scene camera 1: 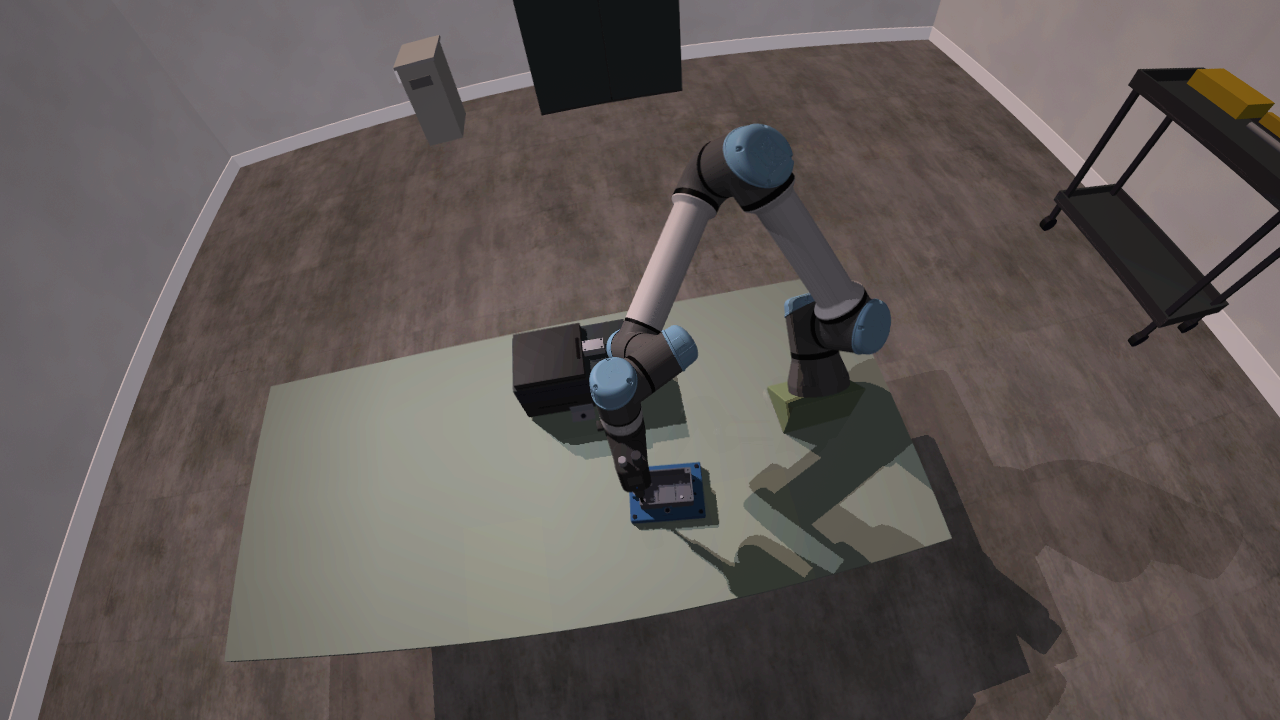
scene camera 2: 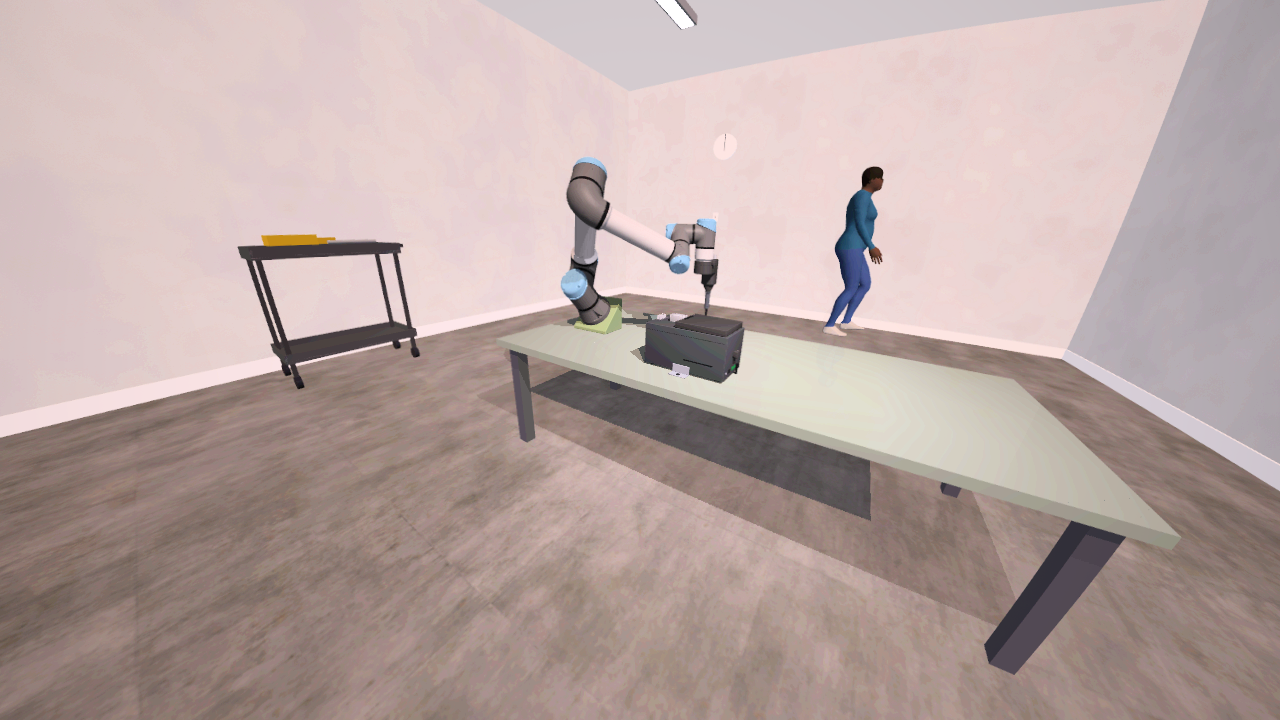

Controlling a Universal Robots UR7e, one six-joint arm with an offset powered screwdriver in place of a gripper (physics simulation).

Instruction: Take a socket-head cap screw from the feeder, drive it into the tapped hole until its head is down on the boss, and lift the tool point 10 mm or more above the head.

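The screwdriver tool (scene camera 1: 640, 497) (scene camera 2: 706, 310) points down over the left end of a grey open housing (scene camera 1: 682, 492), which sits on a blue plate (scene camera 1: 666, 516) on the table. In the scene camera 2 view the tool's lower end shows above the back of the black feeder, whose body hides the housing's area in part. The feeder (scene camera 1: 547, 356) (scene camera 2: 689, 347) is a black box on the table. The screw, the tapped hole and the boss are too small or hidden to tell, and so is whether the tool point touches anything.
The arm's base stands on a green block (scene camera 1: 780, 410) (scene camera 2: 601, 320) on the pale green table (scene camera 1: 375, 501) (scene camera 2: 895, 411). A black trolley (scene camera 1: 1088, 147) (scene camera 2: 322, 251) carries yellow boxes. A person (scene camera 2: 856, 241) stands behind the table. A grey cabinet (scene camera 1: 436, 107) stands by the wall.
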